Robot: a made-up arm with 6 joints. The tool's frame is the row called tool.
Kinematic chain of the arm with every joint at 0, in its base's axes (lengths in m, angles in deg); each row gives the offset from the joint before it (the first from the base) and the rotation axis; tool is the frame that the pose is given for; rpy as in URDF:
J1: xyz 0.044 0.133 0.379 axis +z
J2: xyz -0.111 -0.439 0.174 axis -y
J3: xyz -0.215 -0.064 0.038 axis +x
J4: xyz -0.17 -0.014 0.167 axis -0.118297 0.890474 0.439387
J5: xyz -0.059 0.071 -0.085 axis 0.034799 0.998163 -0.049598
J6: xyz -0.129 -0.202 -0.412 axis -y
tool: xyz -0.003 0.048 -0.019 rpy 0 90 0
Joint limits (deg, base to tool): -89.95..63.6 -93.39..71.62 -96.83..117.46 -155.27..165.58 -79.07..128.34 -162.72..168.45
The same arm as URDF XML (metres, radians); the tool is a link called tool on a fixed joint. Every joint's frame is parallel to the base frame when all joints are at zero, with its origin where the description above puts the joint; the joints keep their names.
<robot name="arm">
<joint name="tool_fixed" type="fixed"><parent link="link6"/><child link="tool"/><origin xyz="-0.003 0.048 -0.019" rpy="0 1.5708 0"/></joint>
<joint name="J6" type="revolute"><parent link="link5"/><child link="link6"/><origin xyz="-0.129 -0.202 -0.412"/><axis xyz="0 -1 0"/><limit lower="-2.84" upper="2.94"/></joint>
<joint name="J5" type="revolute"><parent link="link4"/><child link="link5"/><origin xyz="-0.059 0.071 -0.085"/><axis xyz="0.034799 0.998163 -0.049598"/><limit lower="-1.38" upper="2.24"/></joint>
<joint name="J4" type="revolute"><parent link="link3"/><child link="link4"/><origin xyz="-0.17 -0.014 0.167"/><axis xyz="-0.118297 0.890474 0.439387"/><limit lower="-2.71" upper="2.8899"/></joint>
<joint name="J3" type="revolute"><parent link="link2"/><child link="link3"/><origin xyz="-0.215 -0.064 0.038"/><axis xyz="1 0 0"/><limit lower="-1.69" upper="2.0501"/></joint>
<joint name="J2" type="revolute"><parent link="link1"/><child link="link2"/><origin xyz="-0.111 -0.439 0.174"/><axis xyz="0 -1 0"/><limit lower="-1.63" upper="1.25"/></joint>
<joint name="J1" type="revolute"><parent link="base_link"/><child link="link1"/><origin xyz="0.044 0.133 0.379"/><axis xyz="0 0 1"/><limit lower="-1.5699" upper="1.11"/></joint>
<link name="base_link"/>
<link name="link1"/>
<link name="link2"/>
<link name="link3"/>
<link name="link4"/>
<link name="link5"/>
<link name="link6"/>
<link name="tool"/>
</robot>

